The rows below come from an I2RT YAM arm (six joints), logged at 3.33 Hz.
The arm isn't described. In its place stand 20 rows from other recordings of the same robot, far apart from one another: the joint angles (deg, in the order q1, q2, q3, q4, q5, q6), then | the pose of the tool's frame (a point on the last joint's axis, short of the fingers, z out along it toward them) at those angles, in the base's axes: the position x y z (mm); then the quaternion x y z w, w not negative.
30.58 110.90 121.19 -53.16 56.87 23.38 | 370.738, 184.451, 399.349, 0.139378, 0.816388, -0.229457, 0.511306
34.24 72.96 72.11 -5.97 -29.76 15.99 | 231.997, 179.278, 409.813, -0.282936, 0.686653, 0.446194, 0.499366
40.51 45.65 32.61 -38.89 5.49 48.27 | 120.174, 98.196, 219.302, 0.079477, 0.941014, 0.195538, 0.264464
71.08 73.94 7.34 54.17 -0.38 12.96 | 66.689, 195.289, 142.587, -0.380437, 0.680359, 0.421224, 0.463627
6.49 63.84 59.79 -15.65 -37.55 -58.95 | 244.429, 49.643, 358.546, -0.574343, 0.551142, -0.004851, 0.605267
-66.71 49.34 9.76 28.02 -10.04 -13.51 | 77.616, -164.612, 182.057, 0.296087, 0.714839, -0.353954, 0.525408
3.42 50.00 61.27 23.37 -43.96 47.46 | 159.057, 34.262, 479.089, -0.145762, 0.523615, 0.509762, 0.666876
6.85 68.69 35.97 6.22 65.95 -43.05 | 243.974, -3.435, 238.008, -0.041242, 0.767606, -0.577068, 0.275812
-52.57 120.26 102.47 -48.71 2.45 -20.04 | 271.290, -356.952, 223.327, 0.278328, 0.938427, -0.137413, 0.151680
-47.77 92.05 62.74 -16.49 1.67 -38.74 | 233.697, -259.004, 231.154, 0.078394, 0.923124, -0.267613, 0.264727
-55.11 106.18 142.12 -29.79 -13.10 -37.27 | 215.259, -294.576, 571.063, 0.019081, 0.668928, -0.480647, 0.566701
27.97 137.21 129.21 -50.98 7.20 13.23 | 462.269, 240.431, 224.474, -0.106709, 0.955891, 0.037264, 0.271102
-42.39 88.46 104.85 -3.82 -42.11 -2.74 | 259.099, -204.185, 525.952, -0.065750, 0.644167, -0.071924, 0.758652
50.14 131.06 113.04 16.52 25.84 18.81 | 365.024, 412.975, 291.054, -0.038290, 0.714362, 0.252952, 0.651334
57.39 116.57 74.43 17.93 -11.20 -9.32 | 241.728, 390.666, 185.062, -0.503734, 0.668871, 0.294979, 0.460273
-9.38 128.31 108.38 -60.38 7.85 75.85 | 445.981, -78.600, 185.840, 0.677322, 0.727656, -0.010868, 0.107862
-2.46 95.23 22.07 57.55 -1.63 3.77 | 277.798, -10.921, 129.803, 0.034696, 0.795793, 0.018240, 0.604299
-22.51 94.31 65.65 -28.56 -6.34 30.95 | 318.207, -127.615, 219.936, 0.416912, 0.862549, 0.073640, 0.277075
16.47 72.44 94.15 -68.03 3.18 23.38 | 212.905, 60.885, 432.347, 0.066221, 0.925560, 0.102517, 0.358389
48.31 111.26 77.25 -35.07 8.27 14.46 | 264.130, 288.858, 170.205, -0.273013, 0.942150, 0.033768, 0.191511
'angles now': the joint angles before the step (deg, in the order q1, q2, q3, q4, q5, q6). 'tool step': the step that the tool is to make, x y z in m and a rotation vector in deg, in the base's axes. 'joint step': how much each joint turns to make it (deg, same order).
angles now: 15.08 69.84 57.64 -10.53 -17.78 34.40
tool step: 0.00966 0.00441 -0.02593 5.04 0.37 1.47
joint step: -0.03 2.48 -5.26 10.13 -3.22 4.31
